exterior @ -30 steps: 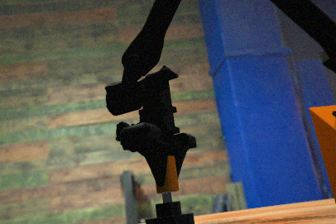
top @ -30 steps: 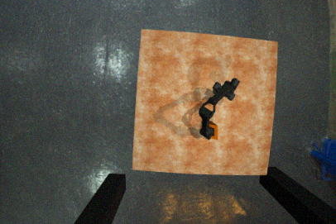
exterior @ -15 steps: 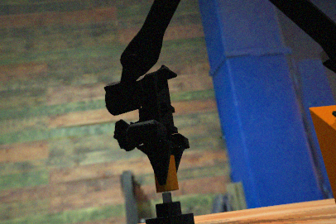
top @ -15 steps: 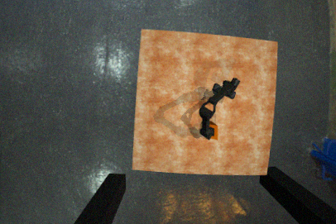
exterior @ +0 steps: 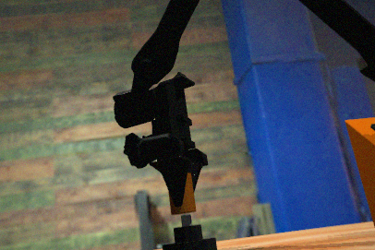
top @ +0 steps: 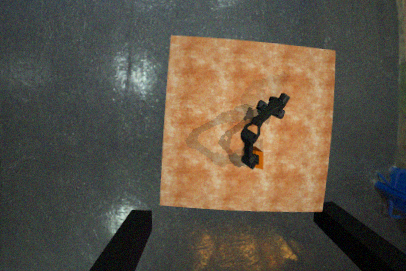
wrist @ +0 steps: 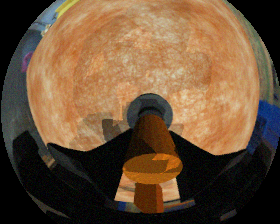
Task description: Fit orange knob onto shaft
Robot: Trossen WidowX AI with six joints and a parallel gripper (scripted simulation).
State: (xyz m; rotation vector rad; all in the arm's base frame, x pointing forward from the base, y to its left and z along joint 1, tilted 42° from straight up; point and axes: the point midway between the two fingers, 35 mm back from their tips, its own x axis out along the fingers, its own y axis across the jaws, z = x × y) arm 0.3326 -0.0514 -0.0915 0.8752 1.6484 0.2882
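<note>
Now: the dark round pedestal 40 mm below my gripper tip. The rest, counted from my gripper tip: orange knob 30 mm above.
</note>
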